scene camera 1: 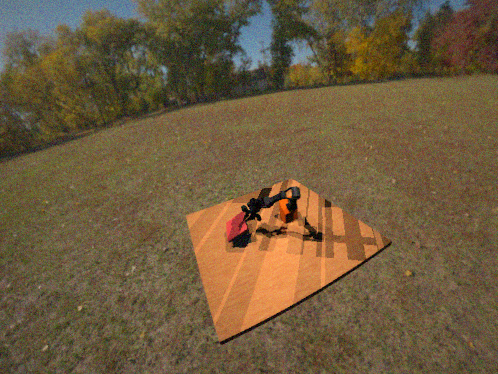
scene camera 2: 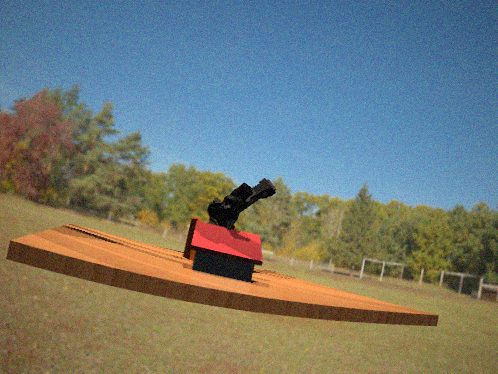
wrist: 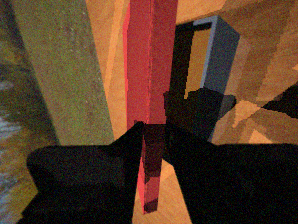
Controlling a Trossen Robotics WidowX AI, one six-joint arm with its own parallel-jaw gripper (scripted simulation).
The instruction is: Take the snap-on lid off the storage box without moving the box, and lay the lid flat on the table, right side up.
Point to a storage box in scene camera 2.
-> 207, 263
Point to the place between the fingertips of my gripper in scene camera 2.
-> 227, 231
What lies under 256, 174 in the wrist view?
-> My gripper.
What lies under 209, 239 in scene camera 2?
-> A red lid.
